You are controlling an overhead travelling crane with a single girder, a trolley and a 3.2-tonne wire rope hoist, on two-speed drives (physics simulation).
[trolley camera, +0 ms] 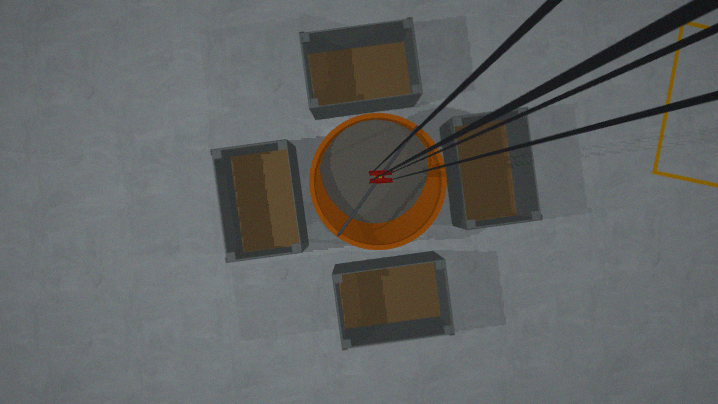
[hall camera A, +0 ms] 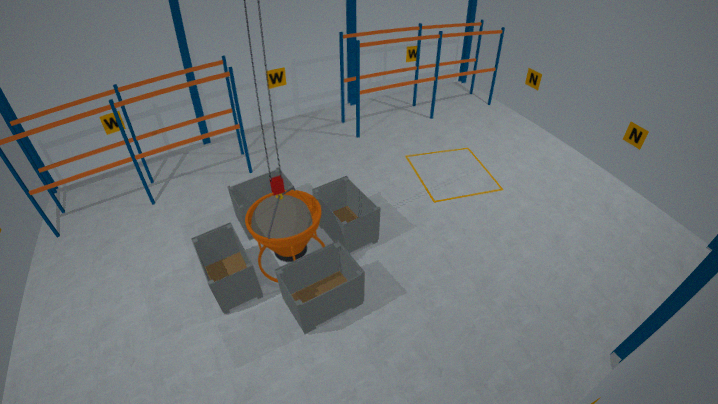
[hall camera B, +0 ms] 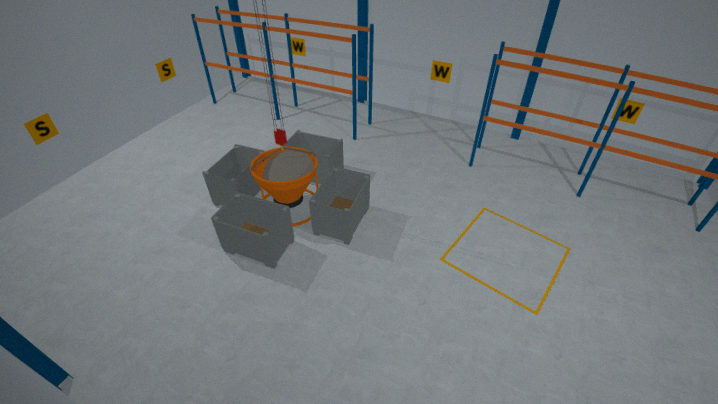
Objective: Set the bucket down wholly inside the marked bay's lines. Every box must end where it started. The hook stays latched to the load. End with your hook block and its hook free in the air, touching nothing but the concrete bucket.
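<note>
My red hook block and hook (hall camera A: pixel 279 195) (hall camera B: pixel 282 147) (trolley camera: pixel 381 176) hang on the ropes, latched to the bail of the concrete bucket (hall camera A: pixel 283 246) (hall camera B: pixel 286 190) (trolley camera: pixel 376 236). The orange bucket holds grey fill and looks upright. I cannot tell whether its foot ring touches the floor. Grey boxes surround it: one towards the bay (hall camera A: pixel 365 227) (hall camera B: pixel 331 216) (trolley camera: pixel 487 190), one opposite (hall camera A: pixel 241 288) (hall camera B: pixel 220 183) (trolley camera: pixel 263 200), and two at the other sides (hall camera A: pixel 328 306) (hall camera B: pixel 251 243), partly hidden behind the bucket in the hall views. The yellow-lined bay (hall camera A: pixel 468 195) (hall camera B: pixel 527 228) (trolley camera: pixel 661 135) lies apart from them.
Blue and orange racks (hall camera A: pixel 357 115) (hall camera B: pixel 354 115) stand along the W wall. Blue columns (hall camera A: pixel 351 15) (hall camera B: pixel 362 15) rise behind them. In the trolley view the box towards the bay sits very close beside the bucket rim, between bucket and bay.
</note>
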